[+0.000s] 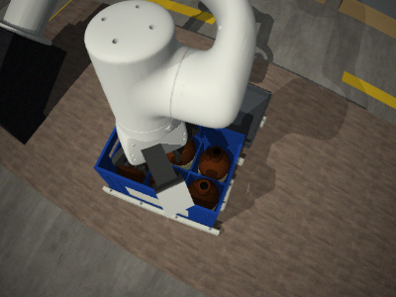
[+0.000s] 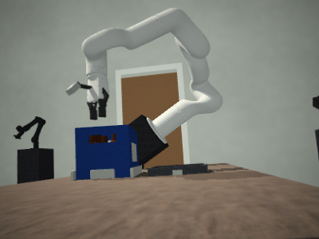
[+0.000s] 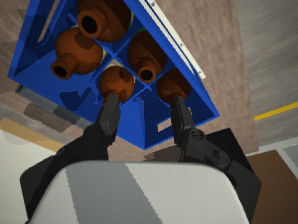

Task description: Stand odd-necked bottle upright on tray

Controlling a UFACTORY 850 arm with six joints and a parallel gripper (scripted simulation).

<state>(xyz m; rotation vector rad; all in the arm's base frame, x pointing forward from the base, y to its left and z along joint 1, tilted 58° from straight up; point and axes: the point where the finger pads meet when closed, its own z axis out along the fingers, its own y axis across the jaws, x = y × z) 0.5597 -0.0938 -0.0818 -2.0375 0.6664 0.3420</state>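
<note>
Now: the blue crate 16 cm below my hand, 4 cm to the left of it and 1 cm behind it. Also, from my hand: dark grey tray: 30 cm to the left, 23 cm below, 1 cm behind.
</note>
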